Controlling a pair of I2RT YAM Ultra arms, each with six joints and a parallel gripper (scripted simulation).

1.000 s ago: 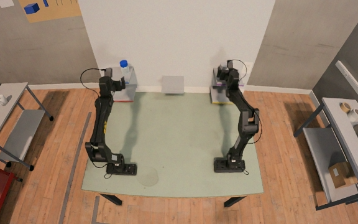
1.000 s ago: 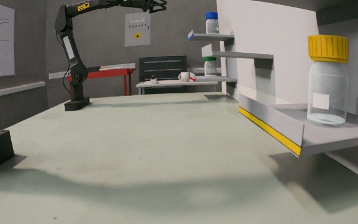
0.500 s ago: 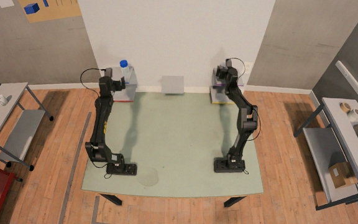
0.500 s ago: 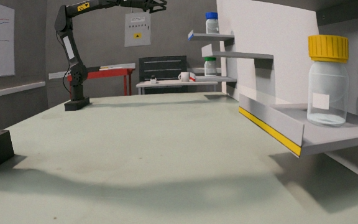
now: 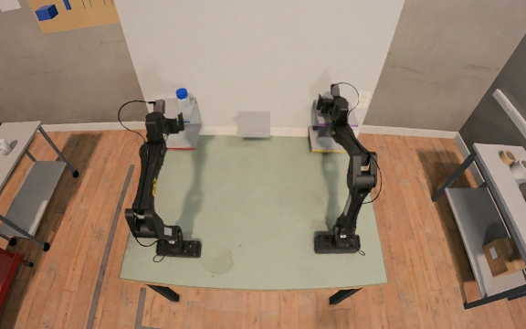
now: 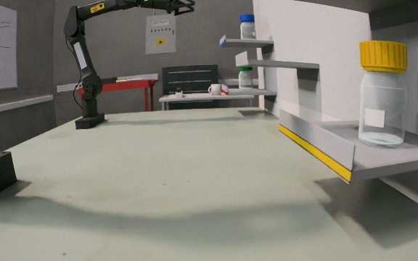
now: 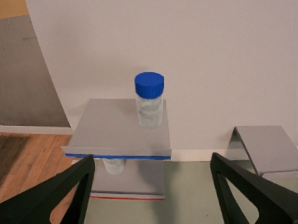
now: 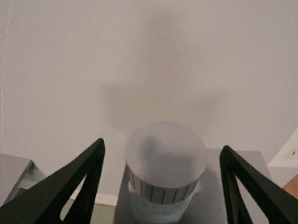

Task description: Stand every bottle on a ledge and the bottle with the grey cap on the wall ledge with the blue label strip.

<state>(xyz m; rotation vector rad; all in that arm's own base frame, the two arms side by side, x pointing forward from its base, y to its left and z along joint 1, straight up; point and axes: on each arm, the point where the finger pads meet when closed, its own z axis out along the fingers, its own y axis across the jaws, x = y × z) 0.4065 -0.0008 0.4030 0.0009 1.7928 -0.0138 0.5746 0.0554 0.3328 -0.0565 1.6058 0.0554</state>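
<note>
Right now my right hand is 50 mm above the grey-capped bottle. Also, from my right hand: yellow-capped bottle 240 mm below, 100 mm to the right, 10 mm behind; blue-capped bottle 680 mm to the left, 50 mm below, 30 mm ahead; yellow strip 290 mm below, 90 mm behind, 50 mm to the right.
</note>
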